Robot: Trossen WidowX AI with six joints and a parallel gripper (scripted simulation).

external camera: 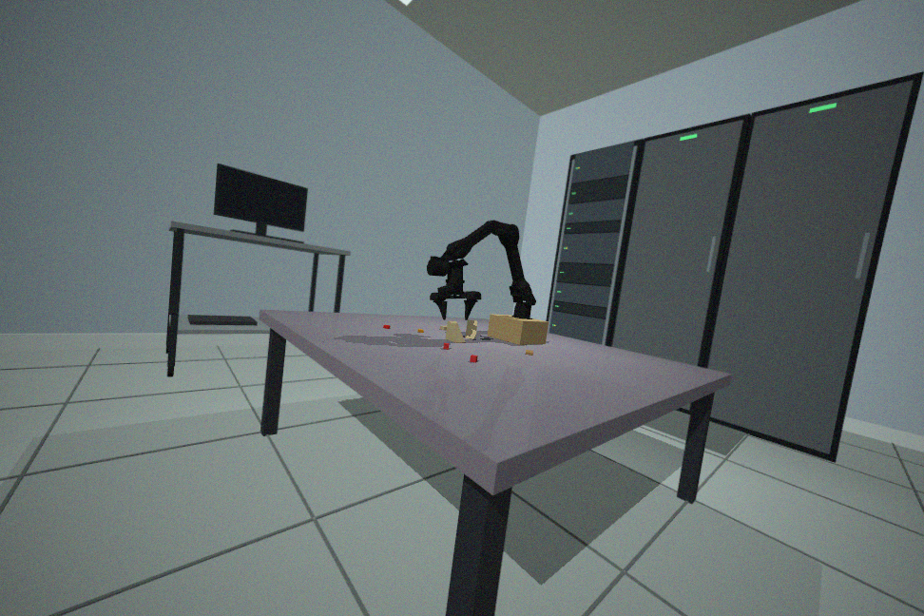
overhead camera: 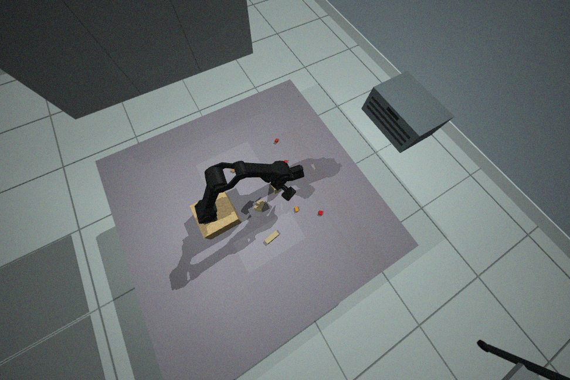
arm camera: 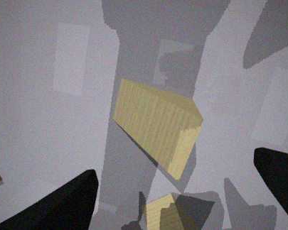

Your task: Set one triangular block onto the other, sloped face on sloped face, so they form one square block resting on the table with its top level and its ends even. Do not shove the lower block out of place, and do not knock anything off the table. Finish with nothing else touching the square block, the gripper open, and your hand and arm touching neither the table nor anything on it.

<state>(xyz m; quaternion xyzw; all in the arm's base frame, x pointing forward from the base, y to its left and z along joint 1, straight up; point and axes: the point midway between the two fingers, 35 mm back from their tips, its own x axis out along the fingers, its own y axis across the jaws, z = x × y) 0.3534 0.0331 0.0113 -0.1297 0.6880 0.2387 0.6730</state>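
Now: the tan triangular block 60 mm below my gripper tip, 10 mm to the left of it and 10 mm ahead of it. From my gripper tip the other things lie so: tan wooden triangular block (120 mm behind, 60 mm to the right, 60 mm below); then orange cube (130 mm to the right, 70 mm below, 70 mm ahead); then thin tan bar (220 mm to the right, 100 mm behind, 60 mm below).
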